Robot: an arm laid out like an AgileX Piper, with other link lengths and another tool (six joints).
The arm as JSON. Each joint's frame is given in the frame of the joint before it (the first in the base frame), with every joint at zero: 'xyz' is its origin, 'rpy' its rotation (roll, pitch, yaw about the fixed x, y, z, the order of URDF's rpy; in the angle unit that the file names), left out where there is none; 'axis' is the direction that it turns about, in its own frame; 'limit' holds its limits. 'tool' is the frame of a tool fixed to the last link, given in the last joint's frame.
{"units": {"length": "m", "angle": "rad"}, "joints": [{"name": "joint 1", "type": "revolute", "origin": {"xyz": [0.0, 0.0, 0.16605], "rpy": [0.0, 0.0, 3.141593]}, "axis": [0.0, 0.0, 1.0], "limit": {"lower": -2.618, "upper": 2.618}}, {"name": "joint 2", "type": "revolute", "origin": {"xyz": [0.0, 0.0, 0.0], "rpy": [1.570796, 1.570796, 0.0]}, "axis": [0.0, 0.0, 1.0], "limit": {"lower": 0.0, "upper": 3.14}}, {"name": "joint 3", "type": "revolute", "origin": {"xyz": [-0.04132, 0.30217, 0.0]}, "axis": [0.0, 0.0, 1.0], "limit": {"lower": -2.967, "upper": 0.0}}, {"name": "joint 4", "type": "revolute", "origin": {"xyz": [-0.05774, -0.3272, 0.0], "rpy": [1.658, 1.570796, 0.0]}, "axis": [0.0, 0.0, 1.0], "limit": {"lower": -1.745, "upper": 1.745}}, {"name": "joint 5", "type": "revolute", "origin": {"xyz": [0.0, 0.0, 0.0], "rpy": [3.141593, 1.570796, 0.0]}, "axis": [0.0, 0.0, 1.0], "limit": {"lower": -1.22, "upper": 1.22}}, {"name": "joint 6", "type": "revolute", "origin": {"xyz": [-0.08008, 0.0, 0.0], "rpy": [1.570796, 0.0, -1.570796]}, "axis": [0.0, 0.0, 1.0], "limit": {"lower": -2.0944, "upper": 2.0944}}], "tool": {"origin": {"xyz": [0.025, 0.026, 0.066], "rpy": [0.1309, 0.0, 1.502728]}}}
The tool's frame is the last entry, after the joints.
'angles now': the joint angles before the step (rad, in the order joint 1, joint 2, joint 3, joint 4, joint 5, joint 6). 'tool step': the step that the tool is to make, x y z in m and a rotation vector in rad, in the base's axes. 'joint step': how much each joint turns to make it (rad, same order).
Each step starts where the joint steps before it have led.
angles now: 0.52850 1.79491 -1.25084 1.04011 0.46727 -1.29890
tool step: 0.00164 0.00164 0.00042 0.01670 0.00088 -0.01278
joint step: 0.00000 0.00301 0.00000 0.03280 -0.00950 -0.01544
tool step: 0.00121 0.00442 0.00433 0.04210 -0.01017 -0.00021
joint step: 0.00000 0.00098 -0.00001 0.09689 -0.00114 -0.07669
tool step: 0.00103 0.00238 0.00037 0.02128 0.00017 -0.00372
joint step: 0.00000 0.00460 0.00000 0.05065 -0.00100 -0.03616
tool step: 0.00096 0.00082 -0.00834 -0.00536 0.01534 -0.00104
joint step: 0.00000 0.01732 -0.00001 0.00619 0.00000 -0.00329
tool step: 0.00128 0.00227 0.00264 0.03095 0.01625 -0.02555
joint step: -0.00001 0.00055 0.00002 0.04281 -0.00675 -0.00003
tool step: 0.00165 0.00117 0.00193 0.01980 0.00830 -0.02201
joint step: 0.00000 -0.00001 0.00002 0.02906 -0.01001 0.00002
